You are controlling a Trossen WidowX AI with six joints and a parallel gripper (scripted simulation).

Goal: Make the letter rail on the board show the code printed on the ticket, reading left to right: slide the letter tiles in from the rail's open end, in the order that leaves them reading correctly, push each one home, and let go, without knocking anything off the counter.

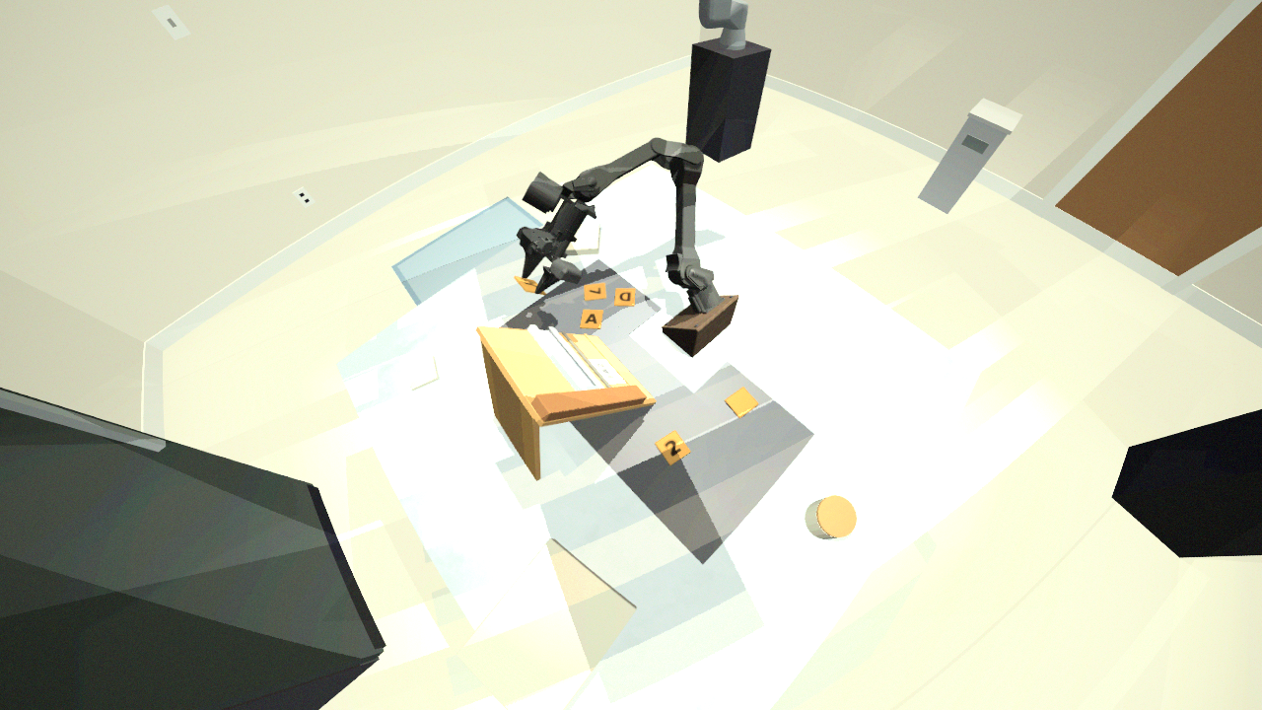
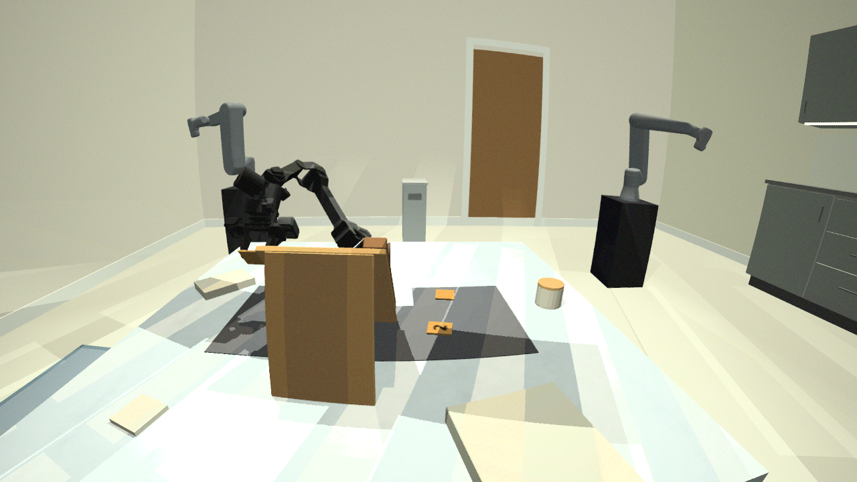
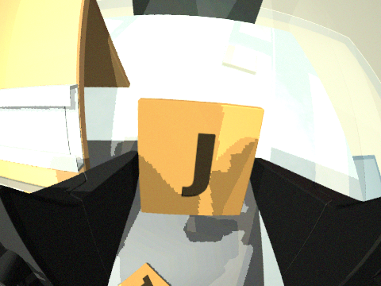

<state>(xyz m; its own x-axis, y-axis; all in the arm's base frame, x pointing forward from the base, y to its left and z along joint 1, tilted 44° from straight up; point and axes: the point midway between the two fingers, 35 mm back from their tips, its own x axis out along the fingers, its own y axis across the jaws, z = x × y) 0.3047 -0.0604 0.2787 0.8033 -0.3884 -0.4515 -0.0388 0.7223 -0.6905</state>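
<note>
Now: gripper tip 40 mm past the white ticket, 220 mm to the right of it and 120 mm above it. Also, from my gripper tip: grey mat: 140 mm behind, 250 mm to the left, 190 mm below; pale pad: 340 mm ahead, 110 mm to the right, 190 mm below; round tan-lidded canister: 200 mm behind, 760 mm to the left, 160 mm below.
</note>
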